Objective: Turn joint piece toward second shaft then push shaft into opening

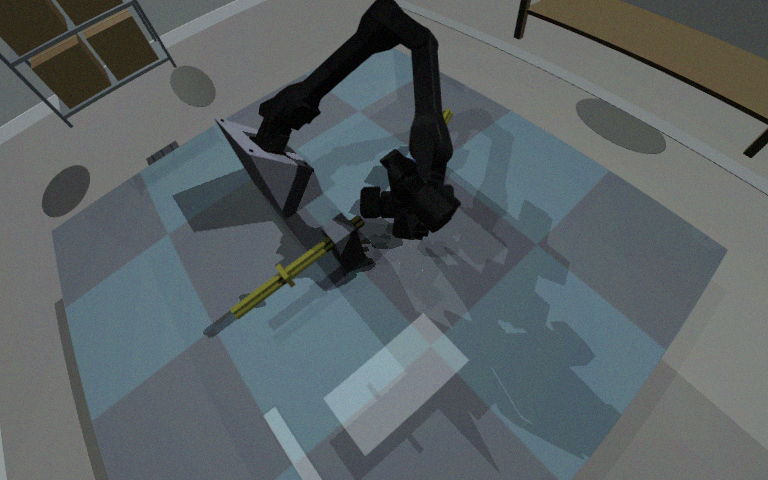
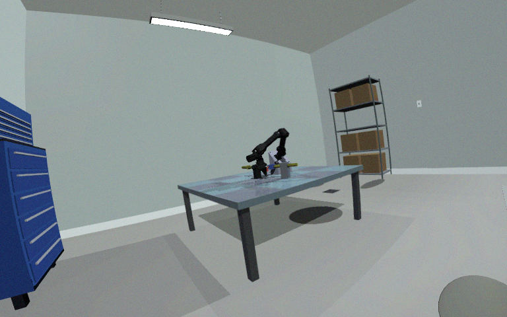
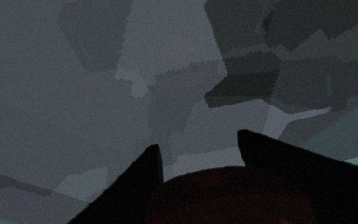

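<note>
Right now the dark red joint piece is 50 mm above my gripper tip.
</note>
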